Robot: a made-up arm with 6 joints. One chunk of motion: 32 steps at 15 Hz.
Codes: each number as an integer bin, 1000 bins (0 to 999) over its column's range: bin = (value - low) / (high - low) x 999, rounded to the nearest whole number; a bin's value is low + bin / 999 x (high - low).
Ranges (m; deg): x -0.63..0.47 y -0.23..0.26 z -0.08..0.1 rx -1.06..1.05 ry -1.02..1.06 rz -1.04..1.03
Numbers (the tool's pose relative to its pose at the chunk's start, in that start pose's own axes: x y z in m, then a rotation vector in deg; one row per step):
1: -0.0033 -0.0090 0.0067 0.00 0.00 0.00
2: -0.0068 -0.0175 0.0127 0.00 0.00 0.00
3: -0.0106 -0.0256 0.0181 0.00 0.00 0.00
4: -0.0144 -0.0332 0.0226 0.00 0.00 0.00
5: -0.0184 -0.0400 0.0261 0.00 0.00 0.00
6: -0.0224 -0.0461 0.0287 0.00 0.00 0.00
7: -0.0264 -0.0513 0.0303 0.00 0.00 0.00
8: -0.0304 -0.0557 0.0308 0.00 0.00 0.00
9: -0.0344 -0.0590 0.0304 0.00 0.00 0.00
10: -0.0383 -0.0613 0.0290 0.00 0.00 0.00
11: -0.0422 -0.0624 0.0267 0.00 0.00 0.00
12: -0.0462 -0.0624 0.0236 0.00 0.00 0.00
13: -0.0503 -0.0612 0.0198 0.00 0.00 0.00
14: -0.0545 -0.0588 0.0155 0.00 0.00 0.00
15: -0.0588 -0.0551 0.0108 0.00 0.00 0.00
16: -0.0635 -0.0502 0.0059 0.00 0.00 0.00
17: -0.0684 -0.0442 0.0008 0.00 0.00 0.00
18: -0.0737 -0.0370 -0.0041 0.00 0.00 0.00
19: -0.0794 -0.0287 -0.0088 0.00 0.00 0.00
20: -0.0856 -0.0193 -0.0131 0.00 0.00 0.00
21: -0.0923 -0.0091 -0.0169 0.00 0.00 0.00
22: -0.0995 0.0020 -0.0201 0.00 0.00 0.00
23: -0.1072 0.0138 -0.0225 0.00 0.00 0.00
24: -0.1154 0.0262 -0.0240 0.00 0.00 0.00
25: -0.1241 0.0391 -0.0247 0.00 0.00 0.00
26: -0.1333 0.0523 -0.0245 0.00 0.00 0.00
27: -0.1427 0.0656 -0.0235 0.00 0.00 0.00
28: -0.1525 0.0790 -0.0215 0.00 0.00 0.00
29: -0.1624 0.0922 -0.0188 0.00 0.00 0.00
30: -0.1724 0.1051 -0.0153 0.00 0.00 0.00
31: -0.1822 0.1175 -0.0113 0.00 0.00 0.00
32: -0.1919 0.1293 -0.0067 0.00 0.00 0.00
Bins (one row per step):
1: 569 451 481 502 490 502
2: 566 433 514 502 490 502
3: 563 417 544 502 490 502
4: 559 401 569 502 490 502
5: 555 387 589 502 490 502
6: 552 375 603 502 490 502
7: 548 364 612 502 490 502
8: 545 355 615 502 490 502
9: 541 349 613 502 490 502
10: 537 344 605 502 490 502
11: 534 342 592 502 490 502
12: 530 342 575 502 490 502
13: 526 344 554 502 490 502
14: 523 349 530 502 490 502
15: 519 357 504 502 490 502
16: 514 367 477 502 490 502
17: 510 379 448 502 490 502
18: 505 393 421 502 490 502
19: 500 410 395 502 490 502
20: 494 430 371 502 490 502
21: 488 450 350 502 490 502
22: 482 473 332 502 490 502
23: 475 497 319 502 490 502
24: 467 522 311 502 490 502
25: 459 549 307 502 490 502
26: 451 576 308 502 490 502
27: 443 603 314 502 490 502
28: 434 630 325 502 490 502
29: 425 657 340 502 490 502
30: 416 683 359 502 490 502
31: 407 708 381 502 490 502
32: 398 733 407 502 490 502

